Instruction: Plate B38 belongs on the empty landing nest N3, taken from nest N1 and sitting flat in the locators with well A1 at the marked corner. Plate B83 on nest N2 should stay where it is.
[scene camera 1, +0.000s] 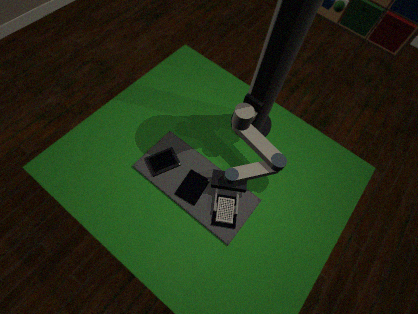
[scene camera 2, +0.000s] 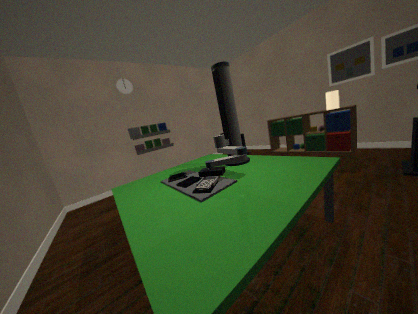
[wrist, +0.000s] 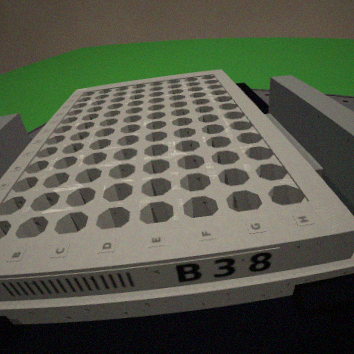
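Observation:
Plate B38 (scene camera 1: 225, 212) (scene camera 2: 206, 184) (wrist: 156, 165) is a pale plate with many wells, level in or just above the black nest N1 (scene camera 1: 223, 225) at the near right of the grey board; the exact height is not clear. My gripper (scene camera 1: 226, 205) (wrist: 145, 115) is shut on plate B38, with one finger along each long side. The plate's label and row letters B to H face the wrist camera; A1 does not show clearly. A flat black nest (scene camera 1: 192, 187) lies mid-board. A raised dark shape (scene camera 1: 162, 161) (scene camera 2: 177, 176) lies at the far left. The label B83 cannot be read on either.
The grey board (scene camera 1: 228, 239) (scene camera 2: 201, 198) lies on the green table top (scene camera 1: 110, 210) (scene camera 2: 220, 225). The arm's dark column (scene camera 1: 280, 50) (scene camera 2: 227, 105) stands behind the board, with the pale arm links (scene camera 1: 257, 142) reaching from it. A shelf unit (scene camera 2: 353, 127) stands against the back wall.

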